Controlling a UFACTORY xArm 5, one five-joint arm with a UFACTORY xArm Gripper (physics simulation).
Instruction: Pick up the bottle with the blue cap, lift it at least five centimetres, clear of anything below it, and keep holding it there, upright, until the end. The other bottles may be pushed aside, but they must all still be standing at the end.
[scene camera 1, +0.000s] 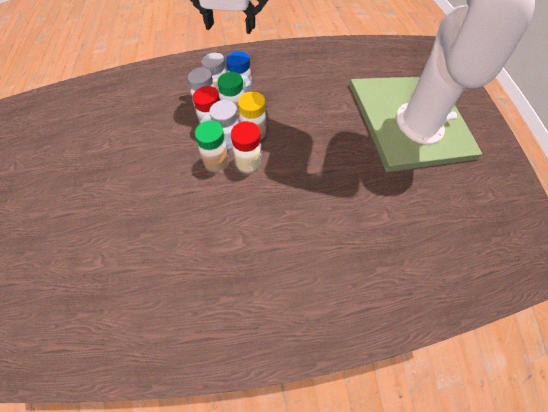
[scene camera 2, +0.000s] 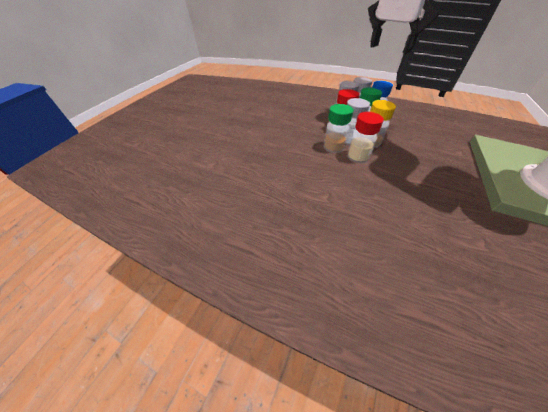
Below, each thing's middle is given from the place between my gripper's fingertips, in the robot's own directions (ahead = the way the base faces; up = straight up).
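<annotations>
There's a yellow-capped bottle (scene camera 1: 251, 104), and my gripper is 1 cm past it, 15 cm to the right of it and 14 cm above it.
</annotations>
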